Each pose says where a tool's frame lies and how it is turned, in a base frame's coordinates. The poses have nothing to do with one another.
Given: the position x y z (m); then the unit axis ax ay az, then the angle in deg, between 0 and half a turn.
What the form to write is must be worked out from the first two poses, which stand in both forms.
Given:
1: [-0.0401, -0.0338, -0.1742, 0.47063, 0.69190, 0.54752, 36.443]
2: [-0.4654, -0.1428, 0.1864, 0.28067, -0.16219, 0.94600, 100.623]
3: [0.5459, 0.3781, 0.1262, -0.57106, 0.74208, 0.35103, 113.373]
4: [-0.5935, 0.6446, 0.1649, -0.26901, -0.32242, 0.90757, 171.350]
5: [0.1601, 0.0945, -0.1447, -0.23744, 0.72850, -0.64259, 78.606]
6: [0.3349, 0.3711, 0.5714, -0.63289, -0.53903, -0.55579, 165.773]
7: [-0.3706, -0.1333, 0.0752, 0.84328, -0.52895, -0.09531, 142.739]
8: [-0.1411, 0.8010, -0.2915, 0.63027, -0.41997, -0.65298, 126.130]
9: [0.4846, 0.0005, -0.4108, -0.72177, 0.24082, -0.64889, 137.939]
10: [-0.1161, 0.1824, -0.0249, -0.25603, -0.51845, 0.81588, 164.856]
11: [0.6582, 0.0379, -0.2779, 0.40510, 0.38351, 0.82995, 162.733]
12: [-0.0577, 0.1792, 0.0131, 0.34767, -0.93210, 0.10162, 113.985]
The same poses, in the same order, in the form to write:
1: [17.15, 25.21, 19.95, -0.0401, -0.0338, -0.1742]
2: [28.24, -16.32, 95.19, -0.4654, -0.1428, 0.1864]
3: [-64.74, 84.13, 39.80, 0.5459, 0.3781, 0.1262]
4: [-46.09, -55.25, 155.51, -0.5935, 0.6446, 0.1649]
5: [-18.66, 57.26, -50.51, 0.1601, 0.0945, -0.1447]
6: [-104.92, -89.36, -92.13, 0.3349, 0.3711, 0.5714]
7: [120.37, -75.50, -13.60, -0.3706, -0.1333, 0.0752]
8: [79.50, -52.97, -82.36, -0.1411, 0.8010, -0.2915]
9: [-99.56, 33.22, -89.51, 0.4846, 0.0005, -0.4108]
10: [-42.21, -85.47, 134.50, -0.1161, 0.1824, -0.0249]
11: [65.92, 62.41, 135.06, 0.6582, 0.0379, -0.2779]
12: [39.63, -106.24, 11.58, -0.0577, 0.1792, 0.0131]
